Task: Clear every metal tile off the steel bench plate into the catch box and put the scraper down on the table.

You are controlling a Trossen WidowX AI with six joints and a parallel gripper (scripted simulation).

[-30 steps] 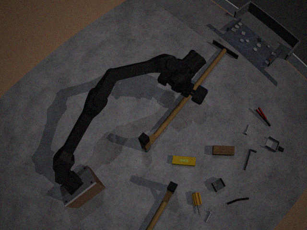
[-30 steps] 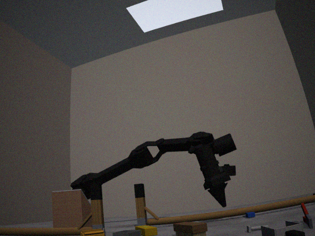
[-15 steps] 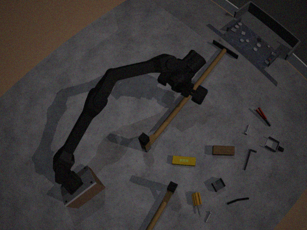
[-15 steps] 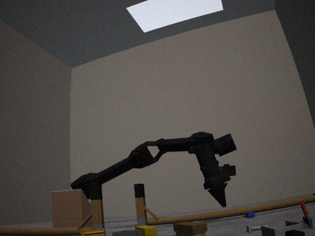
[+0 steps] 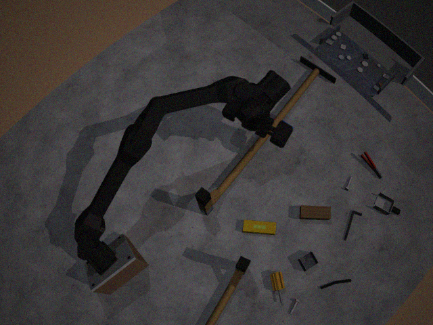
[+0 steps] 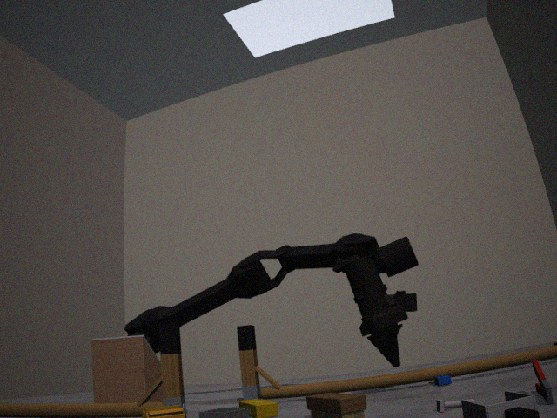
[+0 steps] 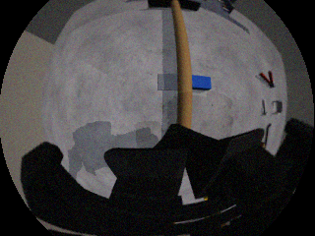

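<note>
The long scraper lies 20 mm to the right of my gripper tip, 20 mm ahead of it and 20 mm above it. Also, from my gripper tip: grey box (340 mm to the right, 200 mm behind, 30 mm below); yellow block (220 mm behind, 180 mm to the right, 20 mm below); hex key (380 mm to the right, 40 mm below, 20 mm behind).
</note>
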